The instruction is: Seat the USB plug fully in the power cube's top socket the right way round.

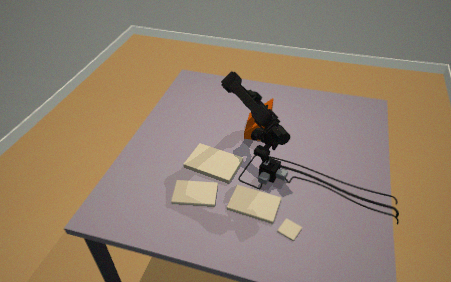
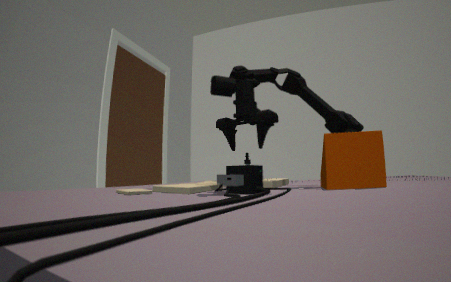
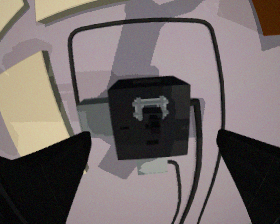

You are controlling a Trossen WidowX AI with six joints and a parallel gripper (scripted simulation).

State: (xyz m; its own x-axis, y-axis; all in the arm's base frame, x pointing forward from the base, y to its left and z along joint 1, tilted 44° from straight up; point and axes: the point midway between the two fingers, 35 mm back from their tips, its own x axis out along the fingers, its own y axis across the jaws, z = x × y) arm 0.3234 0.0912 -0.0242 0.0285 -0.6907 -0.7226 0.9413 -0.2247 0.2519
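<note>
Now: gripper tip 30 mm above the USB plug. From my gripper tip the other things lie so: cream tile (290 mm ahead, 140 mm to the left, 120 mm below).
</note>
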